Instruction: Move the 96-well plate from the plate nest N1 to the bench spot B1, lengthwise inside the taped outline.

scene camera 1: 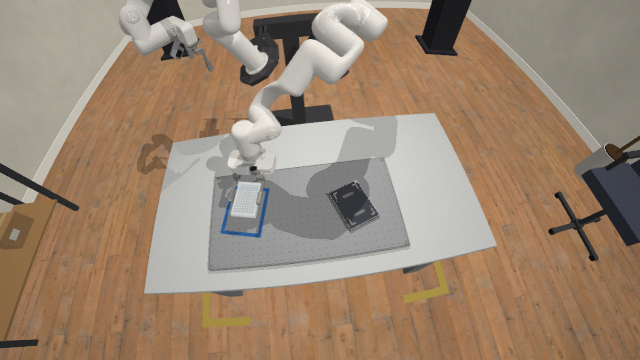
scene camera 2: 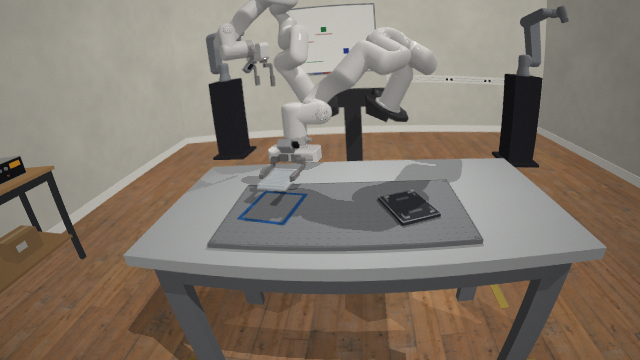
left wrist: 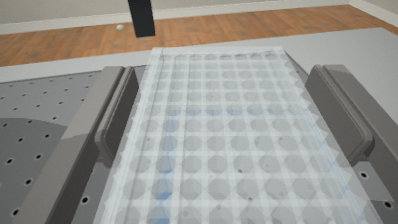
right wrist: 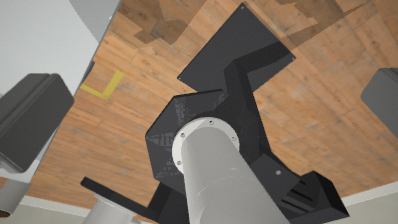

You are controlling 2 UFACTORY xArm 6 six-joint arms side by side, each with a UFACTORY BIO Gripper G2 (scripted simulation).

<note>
In view: the left gripper (scene camera 1: 244,203), the right gripper (scene camera 1: 201,63), a white 96-well plate (scene camera 1: 245,188) and a black plate nest (scene camera 1: 348,206).
The white 96-well plate shows as well in the left wrist view (left wrist: 211,127). The right wrist view does not show the white 96-well plate: it is out of frame.
</note>
